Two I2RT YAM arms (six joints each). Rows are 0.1 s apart.
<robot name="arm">
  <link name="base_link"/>
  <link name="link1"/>
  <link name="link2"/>
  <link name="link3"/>
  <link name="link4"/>
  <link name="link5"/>
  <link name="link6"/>
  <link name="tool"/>
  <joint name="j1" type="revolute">
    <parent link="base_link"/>
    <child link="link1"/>
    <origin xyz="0 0 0.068" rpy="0 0 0"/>
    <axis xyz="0 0 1"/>
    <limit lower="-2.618" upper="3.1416"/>
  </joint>
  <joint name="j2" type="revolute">
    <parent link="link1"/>
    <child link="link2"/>
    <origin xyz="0.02 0.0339 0.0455" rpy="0 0 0"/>
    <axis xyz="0 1 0"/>
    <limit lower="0" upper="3.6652"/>
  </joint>
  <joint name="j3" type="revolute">
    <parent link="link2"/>
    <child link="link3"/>
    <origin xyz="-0.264 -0.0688 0" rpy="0 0 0"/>
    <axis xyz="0 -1 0"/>
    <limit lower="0" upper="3.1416"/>
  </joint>
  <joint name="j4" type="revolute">
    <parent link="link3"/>
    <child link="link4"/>
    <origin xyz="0.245 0.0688 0.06" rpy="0 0 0"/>
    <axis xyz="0 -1 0"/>
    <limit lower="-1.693" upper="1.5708"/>
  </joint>
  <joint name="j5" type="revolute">
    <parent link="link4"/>
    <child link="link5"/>
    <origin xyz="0.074 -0.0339 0.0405" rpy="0 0 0"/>
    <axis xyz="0 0 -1"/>
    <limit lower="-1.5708" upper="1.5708"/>
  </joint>
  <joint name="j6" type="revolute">
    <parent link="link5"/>
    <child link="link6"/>
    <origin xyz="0.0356 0 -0.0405" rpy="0 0 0"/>
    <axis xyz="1 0 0"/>
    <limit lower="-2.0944" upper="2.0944"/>
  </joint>
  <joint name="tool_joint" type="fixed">
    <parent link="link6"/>
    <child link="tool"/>
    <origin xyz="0 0 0" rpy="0 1.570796 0"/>
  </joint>
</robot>
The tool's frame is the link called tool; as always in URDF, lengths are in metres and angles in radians.
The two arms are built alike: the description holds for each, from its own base.
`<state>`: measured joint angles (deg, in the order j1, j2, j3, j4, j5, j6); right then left.
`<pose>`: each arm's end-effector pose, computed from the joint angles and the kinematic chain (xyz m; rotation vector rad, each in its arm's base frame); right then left.
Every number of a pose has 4 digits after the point. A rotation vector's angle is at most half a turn.
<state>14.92 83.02 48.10 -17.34 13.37 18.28 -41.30 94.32 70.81 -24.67 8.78 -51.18</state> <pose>0.2820 0.0666 0.1986 0.1697 2.4431 -0.0359 0.2678 -0.2425 0.2527 -0.1486 2.6082 -0.8592</pose>
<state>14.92 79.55 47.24 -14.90 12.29 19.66 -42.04 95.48 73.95 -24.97 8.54 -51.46</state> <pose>0.2775 0.0661 0.2130 0.1978 2.3623 0.0323 0.2715 -0.2519 0.2630 -0.1355 2.5828 -0.8835</pose>
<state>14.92 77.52 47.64 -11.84 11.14 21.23 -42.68 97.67 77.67 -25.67 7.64 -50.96</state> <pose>0.2787 0.0671 0.2287 0.2252 2.2734 0.1058 0.2779 -0.2627 0.2696 -0.1156 2.5640 -0.8794</pose>
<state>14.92 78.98 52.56 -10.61 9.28 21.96 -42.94 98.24 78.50 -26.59 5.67 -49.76</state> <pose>0.2940 0.0724 0.2516 0.2250 2.2015 0.1782 0.2789 -0.2643 0.2693 -0.1016 2.5583 -0.8296</pose>
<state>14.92 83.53 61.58 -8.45 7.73 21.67 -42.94 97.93 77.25 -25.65 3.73 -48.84</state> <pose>0.3241 0.0814 0.2846 0.2051 2.0954 0.2433 0.2784 -0.2622 0.2654 -0.0977 2.5414 -0.7893</pose>
